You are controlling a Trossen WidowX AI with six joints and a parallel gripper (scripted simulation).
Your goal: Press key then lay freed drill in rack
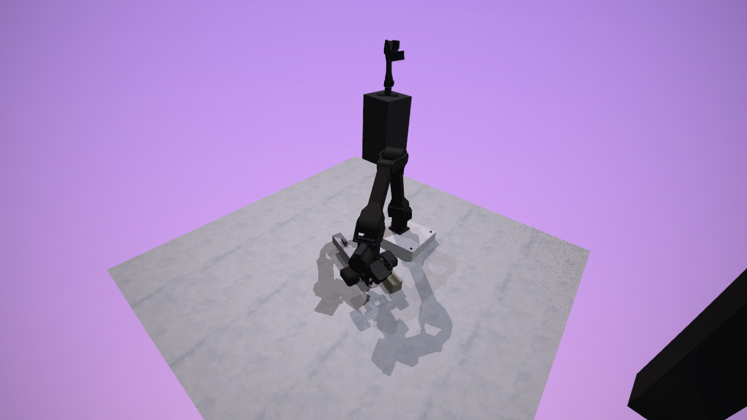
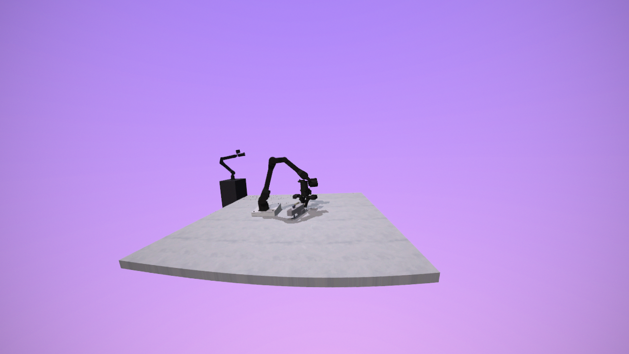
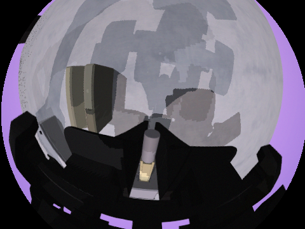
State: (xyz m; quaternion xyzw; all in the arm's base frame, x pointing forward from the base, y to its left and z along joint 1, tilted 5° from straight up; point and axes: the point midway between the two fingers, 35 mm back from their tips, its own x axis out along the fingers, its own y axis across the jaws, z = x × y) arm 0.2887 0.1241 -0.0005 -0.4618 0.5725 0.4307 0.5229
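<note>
My gripper tip is 10 mm past the drill, 50 mm to the left of it and 30 mm below it. Also, from my gripper tip: rack (70 mm behind, 40 mm to the left); long grey block (30 mm behind, 140 mm to the right, 20 mm above); key (40 mm behind, 170 mm to the right, 30 mm above).
</note>
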